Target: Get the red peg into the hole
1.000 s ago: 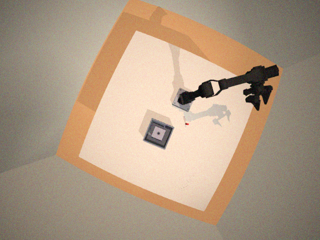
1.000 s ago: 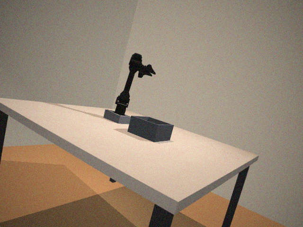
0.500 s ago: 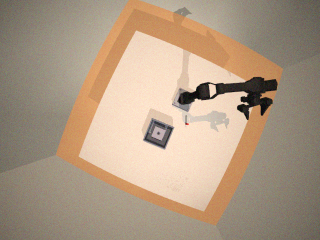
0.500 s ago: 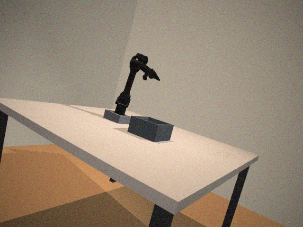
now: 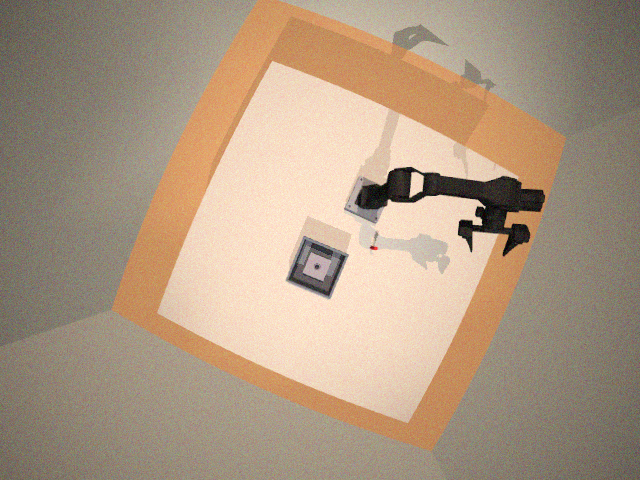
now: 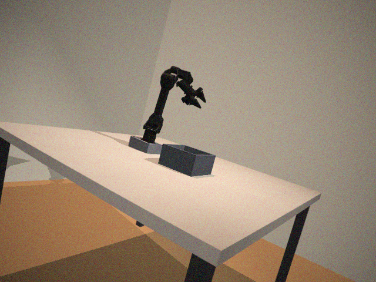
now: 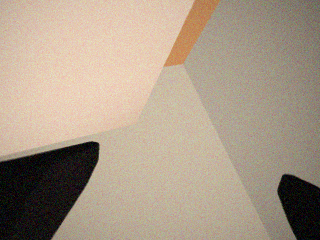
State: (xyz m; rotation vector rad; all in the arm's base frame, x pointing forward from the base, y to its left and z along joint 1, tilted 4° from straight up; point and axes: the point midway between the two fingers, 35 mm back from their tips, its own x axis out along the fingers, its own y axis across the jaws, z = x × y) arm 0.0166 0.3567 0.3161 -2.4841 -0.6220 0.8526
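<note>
Now: the red peg 290 mm below my gripper tip, 270 mm to the right of it and 110 mm ahead of it. Also, from my gripper tip: plate 460 mm to the right, 290 mm below, 270 mm ahead; then grey box 460 mm to the right, 310 mm below, 270 mm ahead.
</note>
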